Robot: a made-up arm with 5 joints.
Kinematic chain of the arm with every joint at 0, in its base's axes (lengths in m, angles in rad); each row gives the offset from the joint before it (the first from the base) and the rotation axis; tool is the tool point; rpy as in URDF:
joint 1: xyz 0.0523 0 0.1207 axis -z
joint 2: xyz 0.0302 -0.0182 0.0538 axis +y
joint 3: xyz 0.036 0 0.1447 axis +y
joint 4: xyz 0.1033 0 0.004 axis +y
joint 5: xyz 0.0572 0.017 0 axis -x
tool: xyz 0 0 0 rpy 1.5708 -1.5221 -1.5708
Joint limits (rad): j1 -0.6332..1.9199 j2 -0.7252..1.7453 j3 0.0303..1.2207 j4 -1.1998..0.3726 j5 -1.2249..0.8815
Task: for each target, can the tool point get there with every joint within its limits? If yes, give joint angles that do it. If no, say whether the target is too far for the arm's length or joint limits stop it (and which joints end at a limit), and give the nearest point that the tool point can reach.
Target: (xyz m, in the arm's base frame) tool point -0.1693 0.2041 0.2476
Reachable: no: joint limits stop it (at a limit: joint 1, joint 2, joint 3, joint 4) | nearest point 0.1263 0.0528 0.2174 | short by 0.333 m
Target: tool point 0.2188 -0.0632 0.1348
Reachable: yes | joints 0.3561 0.4703 0.7892 0.0499 0.1872
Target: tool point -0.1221 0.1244 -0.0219
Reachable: no: joint limits stop it (at a limit: joint 1, joint 2) | nearest point 0.0412 -0.0270 0.0306 | short by 0.229 m
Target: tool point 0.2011 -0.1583 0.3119
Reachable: yes | joints 0.8107 -0.0637 0.1637 -0.0476 -0.1737
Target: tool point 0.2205 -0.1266 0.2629
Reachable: yes | joints 0.6396 -0.0369 0.4063 0.0632 -0.0455
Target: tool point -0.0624 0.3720 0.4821
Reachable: no: too far | nearest point 0.1404 0.0631 0.4211 | short by 0.374 m
